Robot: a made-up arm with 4 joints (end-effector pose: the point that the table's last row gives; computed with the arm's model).
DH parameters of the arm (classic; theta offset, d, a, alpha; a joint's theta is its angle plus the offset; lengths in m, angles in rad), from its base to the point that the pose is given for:
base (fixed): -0.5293 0 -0.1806 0
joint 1: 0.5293 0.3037 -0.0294 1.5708
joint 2: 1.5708 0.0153 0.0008 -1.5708
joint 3: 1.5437 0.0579 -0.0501 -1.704
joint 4: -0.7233 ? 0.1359 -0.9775
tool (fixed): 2.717 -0.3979 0 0
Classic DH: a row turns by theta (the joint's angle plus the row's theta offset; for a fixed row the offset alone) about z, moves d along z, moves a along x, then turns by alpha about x.
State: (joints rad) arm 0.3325 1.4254 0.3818 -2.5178
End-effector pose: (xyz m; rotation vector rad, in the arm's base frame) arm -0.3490 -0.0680 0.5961 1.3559 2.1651 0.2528
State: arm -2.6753 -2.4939 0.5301 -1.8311
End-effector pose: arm -0.3261 0.2620 -0.0309 0.0687 0.0652 -0.8330
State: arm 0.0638 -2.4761 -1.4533 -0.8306
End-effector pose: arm -0.2244 -0.1025 0.7244 -0.9924 2.1673 0.6259
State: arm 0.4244 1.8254 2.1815 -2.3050
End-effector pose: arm -0.4156 0.2750 0.5076 2.4835 0.1874 0.1688
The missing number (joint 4, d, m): 0.0622
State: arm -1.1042 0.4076 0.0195 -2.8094
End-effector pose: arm -0.1523 -0.0645 0.6022 -2.2330 -1.5078 0.3760
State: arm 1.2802 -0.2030 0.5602 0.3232
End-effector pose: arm -0.2741 -0.3205 0.5124 -2.2325 -1.0092 -0.6078
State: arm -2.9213 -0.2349 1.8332 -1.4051
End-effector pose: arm -0.1354 -0.1507 0.6516 -1.0503 1.8781 0.8827
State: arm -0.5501 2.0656 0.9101 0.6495
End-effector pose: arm 0.0260 0.1104 -0.0740 -0.3711 -0.3271 2.8666
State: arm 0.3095 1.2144 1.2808 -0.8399
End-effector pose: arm -0.6170 -0.0563 0.2421 2.1231 0.7239 1.6433
